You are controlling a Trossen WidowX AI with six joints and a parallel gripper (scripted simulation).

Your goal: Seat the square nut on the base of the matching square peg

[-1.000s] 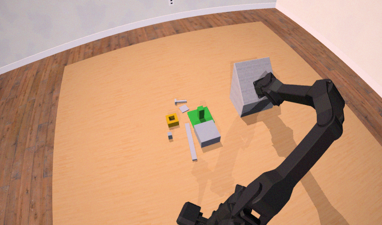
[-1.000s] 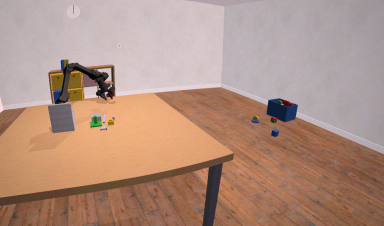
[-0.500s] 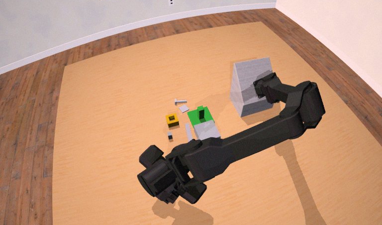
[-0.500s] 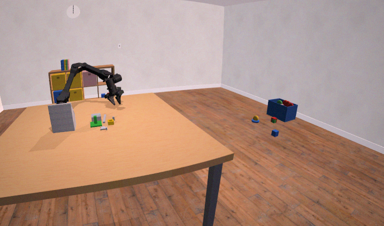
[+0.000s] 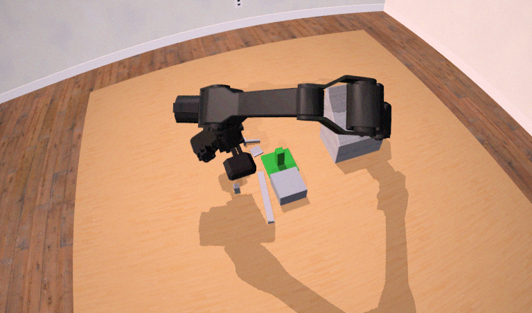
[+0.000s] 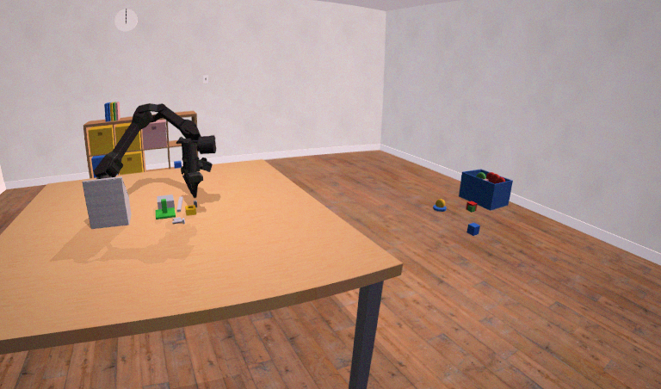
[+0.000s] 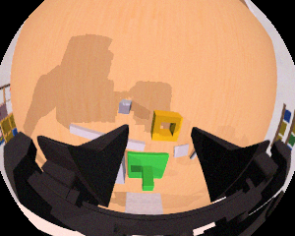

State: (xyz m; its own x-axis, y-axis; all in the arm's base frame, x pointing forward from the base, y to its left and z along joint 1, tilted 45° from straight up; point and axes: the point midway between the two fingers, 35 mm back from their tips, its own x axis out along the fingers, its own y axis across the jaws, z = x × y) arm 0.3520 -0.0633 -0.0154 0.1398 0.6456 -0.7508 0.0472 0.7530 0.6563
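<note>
Now: hand 10 mm short of the small grey cube, 40 mm to the right of it and 80 mm above it. From my hand the other things lie so: bolt 80 mm behind, 100 mm to the right, 90 mm below; flat grey plate 80 mm behind, 60 mm to the right, 100 mm below; long grey bar 50 mm behind, 90 mm to the left, 90 mm below.
</note>
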